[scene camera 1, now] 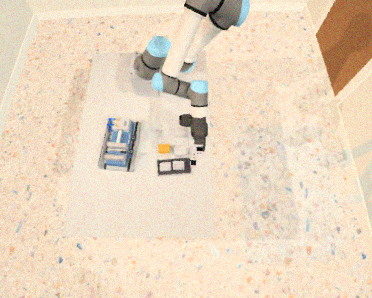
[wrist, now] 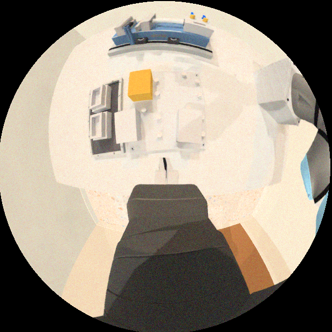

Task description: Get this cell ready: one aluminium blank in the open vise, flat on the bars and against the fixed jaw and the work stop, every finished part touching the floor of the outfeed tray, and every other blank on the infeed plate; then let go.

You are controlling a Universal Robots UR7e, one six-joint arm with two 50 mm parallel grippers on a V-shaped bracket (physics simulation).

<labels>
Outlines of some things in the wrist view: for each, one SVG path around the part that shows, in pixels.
An orange block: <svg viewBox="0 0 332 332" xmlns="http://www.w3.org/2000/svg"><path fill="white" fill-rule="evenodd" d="M151 69L129 73L127 95L132 101L152 99L153 77Z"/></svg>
A pale aluminium blank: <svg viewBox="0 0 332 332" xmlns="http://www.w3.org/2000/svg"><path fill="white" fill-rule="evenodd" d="M136 108L114 113L116 143L142 140L140 112Z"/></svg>
</labels>
